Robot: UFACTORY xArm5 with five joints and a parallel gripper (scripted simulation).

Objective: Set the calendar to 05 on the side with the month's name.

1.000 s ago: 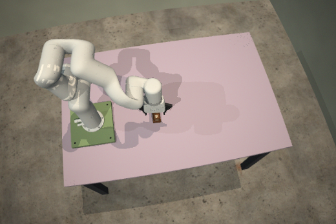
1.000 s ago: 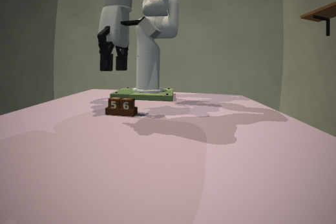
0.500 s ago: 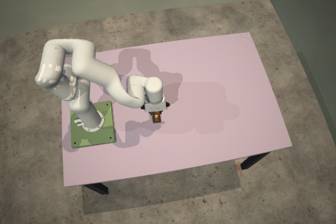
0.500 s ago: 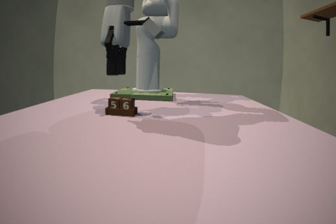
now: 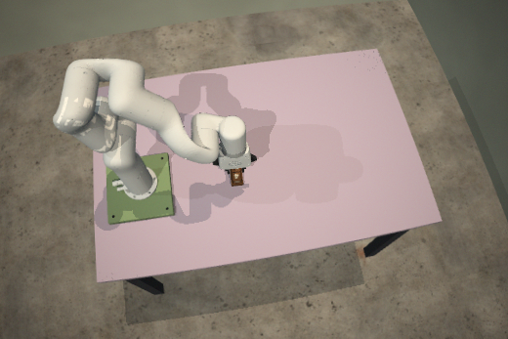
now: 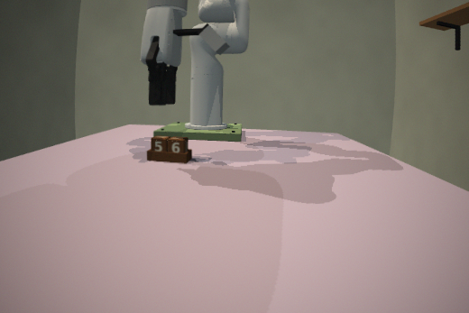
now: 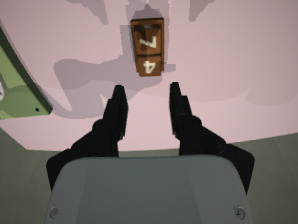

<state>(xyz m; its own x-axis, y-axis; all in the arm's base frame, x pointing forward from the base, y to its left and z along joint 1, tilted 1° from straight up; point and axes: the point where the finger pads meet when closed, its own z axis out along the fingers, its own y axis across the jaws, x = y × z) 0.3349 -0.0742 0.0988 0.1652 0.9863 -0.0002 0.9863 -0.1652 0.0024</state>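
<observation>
Now: hand 90 mm above the cube. From my hand the other things lie so: brown calendar tray 20 mm to the left, 110 mm below.
</observation>
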